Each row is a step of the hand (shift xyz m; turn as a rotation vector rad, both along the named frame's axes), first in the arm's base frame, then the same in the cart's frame.
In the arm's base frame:
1: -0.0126 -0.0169 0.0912 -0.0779 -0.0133 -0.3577
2: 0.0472 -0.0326 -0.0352 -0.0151 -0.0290 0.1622
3: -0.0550 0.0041 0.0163 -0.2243 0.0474 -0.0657
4: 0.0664 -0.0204 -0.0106 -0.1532 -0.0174 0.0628
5: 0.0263 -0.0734 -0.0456 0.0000 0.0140 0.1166
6: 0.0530 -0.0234 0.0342 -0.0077 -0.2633 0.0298
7: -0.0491 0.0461 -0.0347 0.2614 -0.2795 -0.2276
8: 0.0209 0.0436 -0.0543 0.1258 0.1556 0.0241
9: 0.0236 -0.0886 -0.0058 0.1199 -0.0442 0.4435
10: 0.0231 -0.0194 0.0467 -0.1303 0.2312 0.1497
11: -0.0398 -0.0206 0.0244 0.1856 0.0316 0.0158
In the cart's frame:
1: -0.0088 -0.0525 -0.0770 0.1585 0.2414 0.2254
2: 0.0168 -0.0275 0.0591 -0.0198 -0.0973 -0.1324
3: 0.0164 0.0273 -0.0479 0.0828 0.2021 -0.0957
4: -0.0098 -0.0465 0.0518 0.0643 0.0505 -0.1450
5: 0.0636 -0.0311 0.0561 -0.0482 -0.0576 -0.0903
6: -0.0152 -0.0649 0.0090 0.2138 -0.1562 -0.0122
7: -0.0053 0.0752 -0.0075 0.1859 -0.1882 0.3581
8: -0.0288 0.0413 0.0524 -0.1944 -0.0064 0.0526
9: 0.0650 -0.0600 0.0248 -0.1565 -0.3470 -0.2610
10: -0.0089 -0.0511 -0.0199 -0.1807 0.1239 -0.2118
11: 0.0276 -0.0002 -0.0429 -0.1155 -0.1069 0.1046

